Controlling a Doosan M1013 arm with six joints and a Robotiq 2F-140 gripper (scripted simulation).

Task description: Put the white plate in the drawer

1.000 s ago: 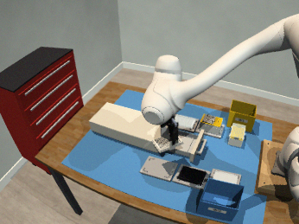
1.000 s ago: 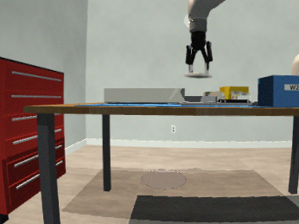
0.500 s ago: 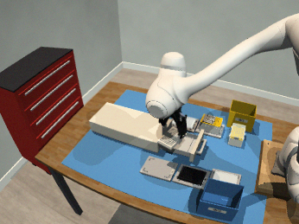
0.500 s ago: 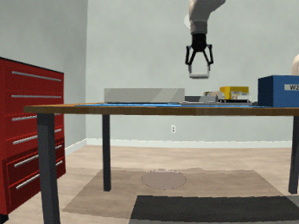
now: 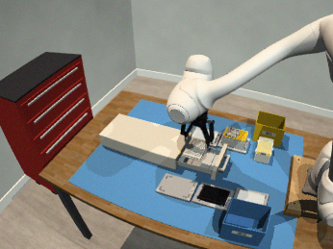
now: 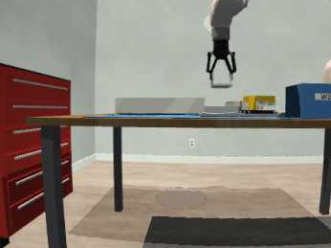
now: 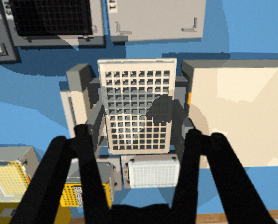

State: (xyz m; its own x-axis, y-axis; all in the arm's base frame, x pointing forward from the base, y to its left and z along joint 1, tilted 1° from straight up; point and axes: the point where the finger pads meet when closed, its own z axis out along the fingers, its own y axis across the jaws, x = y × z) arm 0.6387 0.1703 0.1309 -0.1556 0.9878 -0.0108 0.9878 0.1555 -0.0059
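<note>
My gripper is now 14 cm above the drawer, 6 cm to the left of it and 3 cm short of it. The rest, counted from my hand: black plate: 16 cm behind, 15 cm below, 11 cm to the left; then cooler CD: 16 cm ahead, 13 cm below, 4 cm to the right; then white plate: 2 cm below.
</note>
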